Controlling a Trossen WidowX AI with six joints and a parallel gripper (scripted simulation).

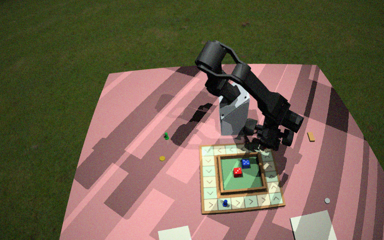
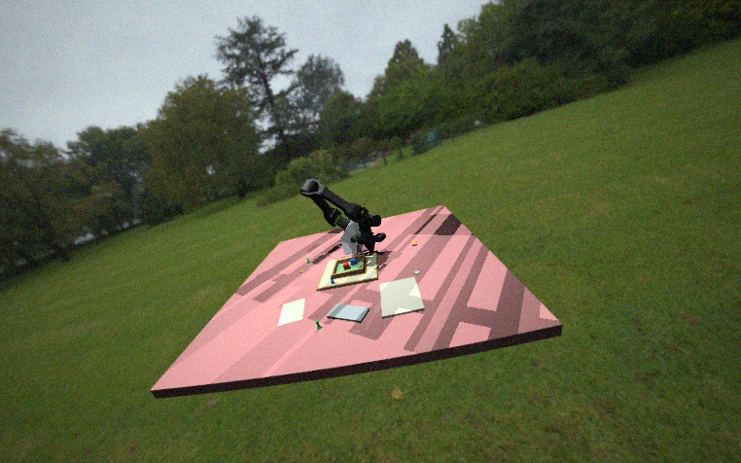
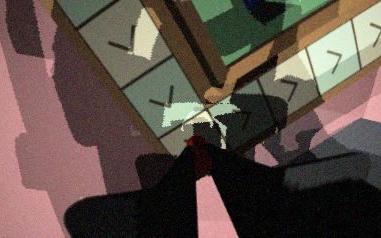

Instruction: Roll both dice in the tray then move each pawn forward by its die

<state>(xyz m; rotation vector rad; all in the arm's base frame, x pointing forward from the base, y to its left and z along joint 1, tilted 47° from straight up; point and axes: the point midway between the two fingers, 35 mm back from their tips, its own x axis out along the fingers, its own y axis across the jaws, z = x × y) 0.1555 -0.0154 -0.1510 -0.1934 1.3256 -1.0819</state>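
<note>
Right now my gripper tip is 210 mm short of the blue pawn, 200 mm to the left of it and 10 mm below it. Round my gripper tip: green sunken tray 100 mm ahead, 120 mm to the right, 10 mm below; red pawn 10 mm above; tan block 20 mm behind, 230 mm to the left, 20 mm below.
</note>
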